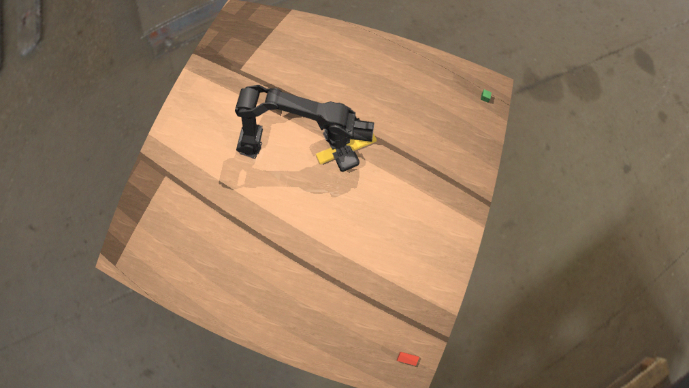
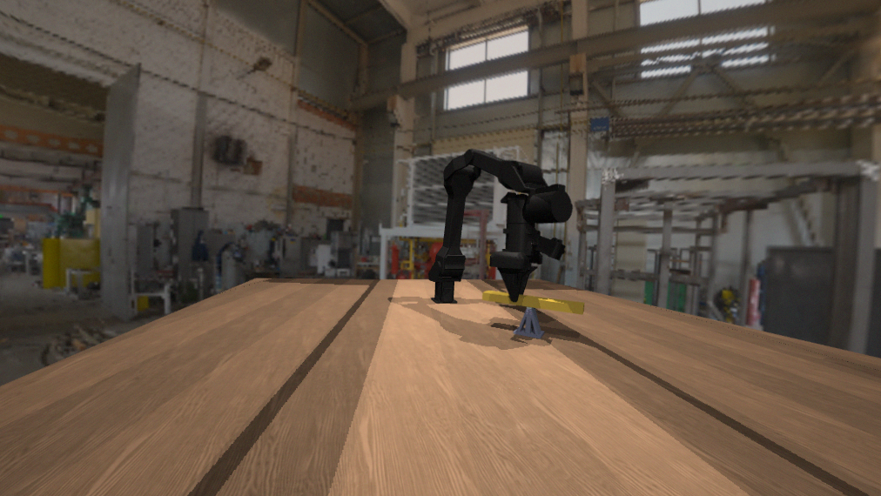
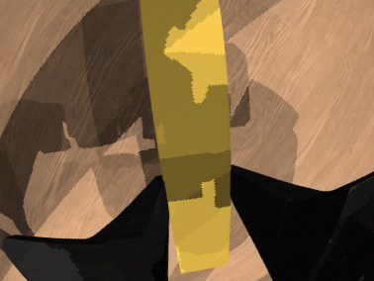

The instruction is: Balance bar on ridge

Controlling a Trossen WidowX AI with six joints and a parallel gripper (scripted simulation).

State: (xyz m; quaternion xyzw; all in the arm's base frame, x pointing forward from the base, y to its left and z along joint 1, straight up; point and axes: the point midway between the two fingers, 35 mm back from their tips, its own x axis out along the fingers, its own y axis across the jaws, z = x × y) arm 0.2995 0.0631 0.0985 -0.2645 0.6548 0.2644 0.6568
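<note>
Right now my gripper tip is 20 mm to the right of the yellow bar and 20 mm short of it. Also, from my gripper tip: flat red block 560 mm to the right, 440 mm ahead, 60 mm below; then green cube 440 mm to the left, 440 mm ahead, 50 mm below.
</note>
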